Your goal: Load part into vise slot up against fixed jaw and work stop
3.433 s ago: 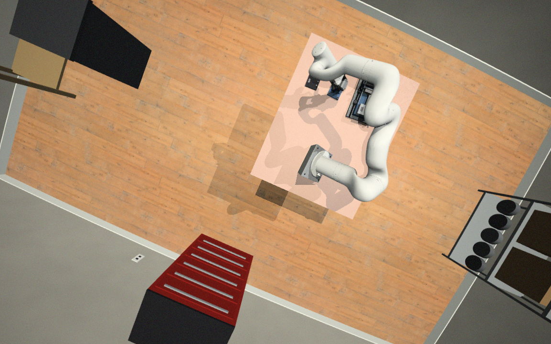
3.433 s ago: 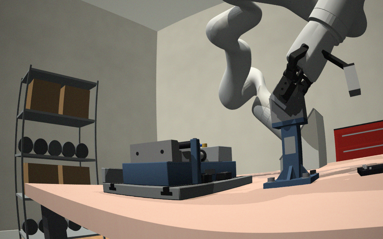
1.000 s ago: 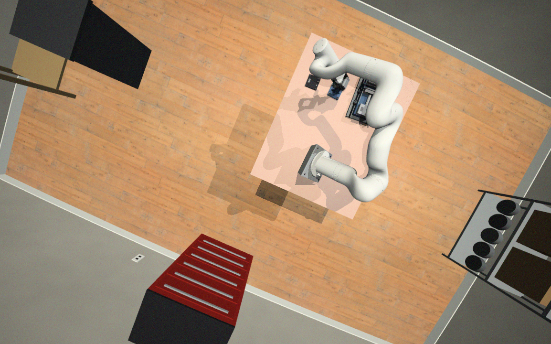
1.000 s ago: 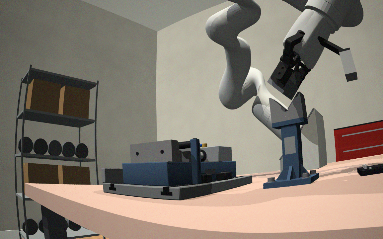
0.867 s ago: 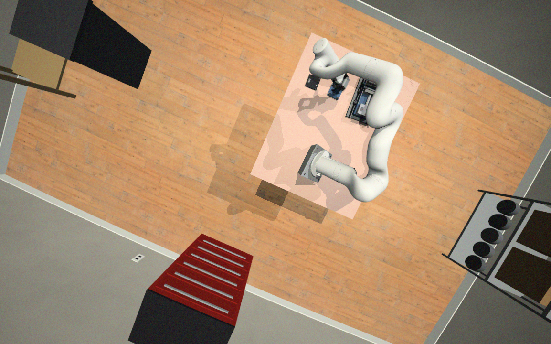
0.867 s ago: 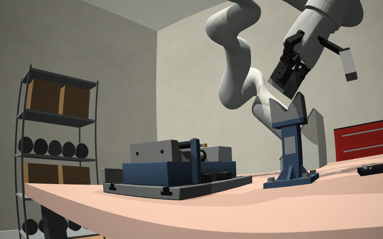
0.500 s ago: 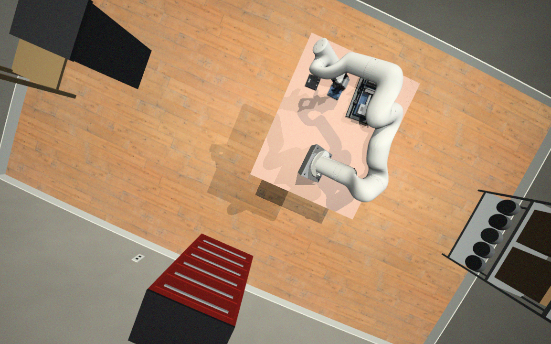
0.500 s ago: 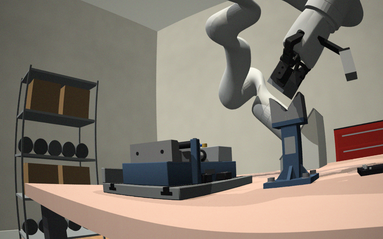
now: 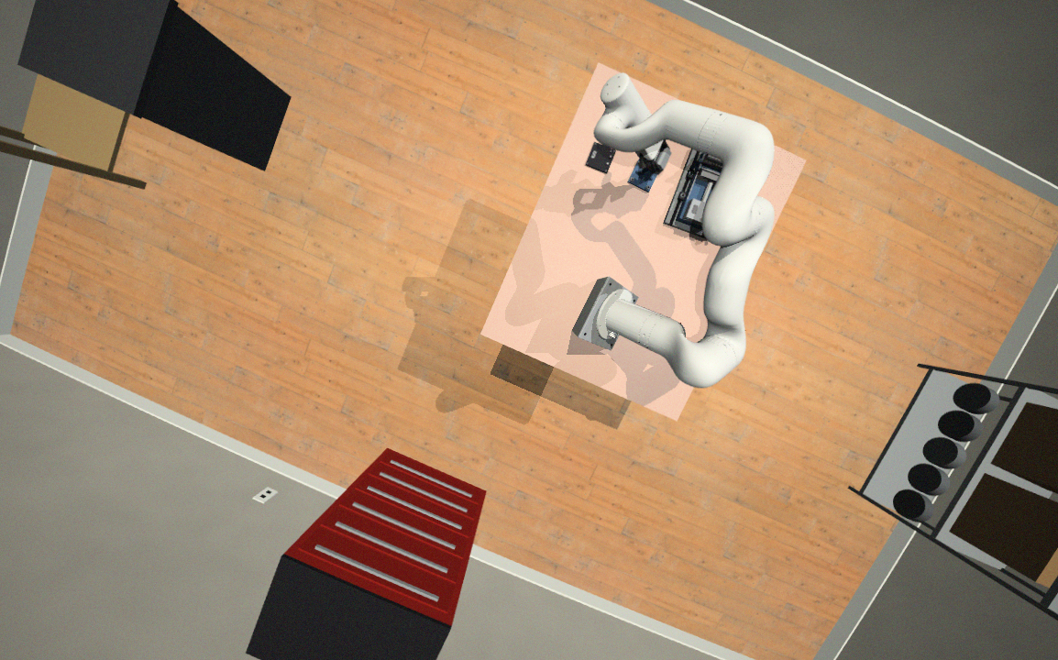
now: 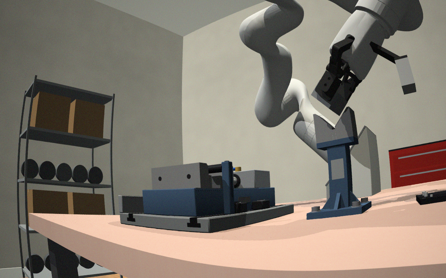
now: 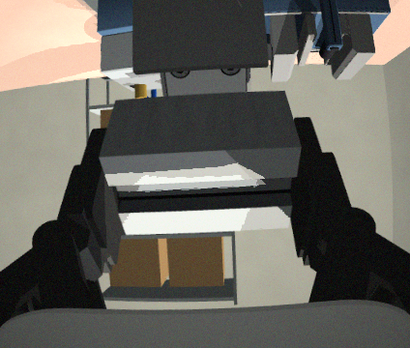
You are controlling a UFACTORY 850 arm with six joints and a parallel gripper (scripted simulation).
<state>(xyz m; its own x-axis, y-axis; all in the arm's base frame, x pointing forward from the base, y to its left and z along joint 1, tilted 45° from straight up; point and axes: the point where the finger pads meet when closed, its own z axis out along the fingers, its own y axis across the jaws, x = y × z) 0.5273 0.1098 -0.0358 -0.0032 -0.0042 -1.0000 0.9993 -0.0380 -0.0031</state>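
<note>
Right now my hand is right at the part. Also, from my hand: cylinder rod: 1 cm ahead, 23 cm to the right, 12 cm below; then black infeed plate: 17 cm to the left, 19 cm below; then work stop rod: 10 cm ahead, 18 cm to the right, 10 cm below.
</note>
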